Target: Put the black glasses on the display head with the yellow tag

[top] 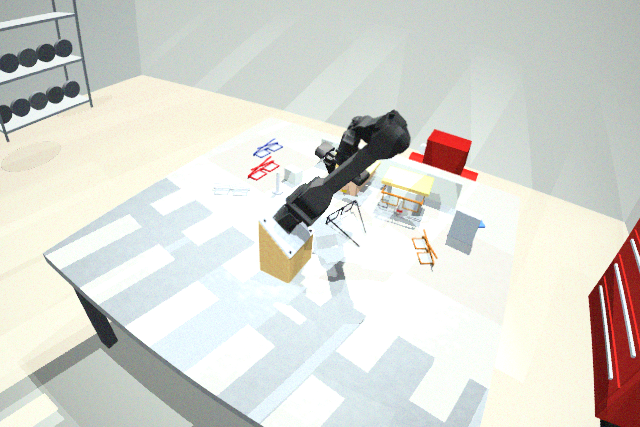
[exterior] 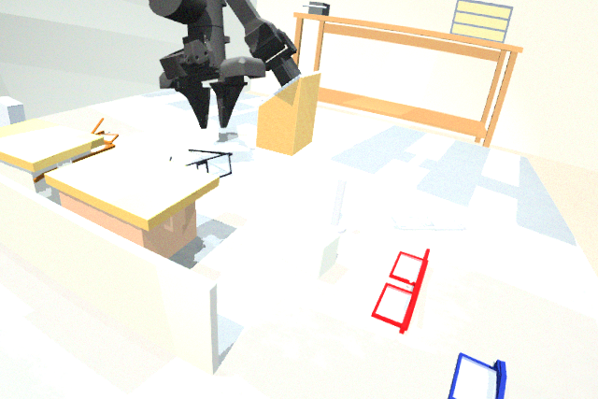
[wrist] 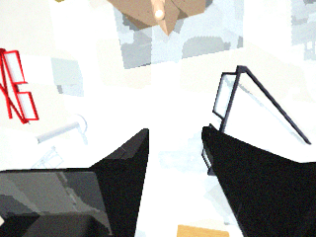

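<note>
My gripper tip is 22 cm to the right of the small post and 10 cm above it. The rest, counted from my gripper tip: tan display head 16 cm ahead, 6 cm below; grey box 46 cm to the right, 7 cm ahead, 6 cm below; low white wall 27 cm ahead, 12 cm to the right, 7 cm below.
</note>
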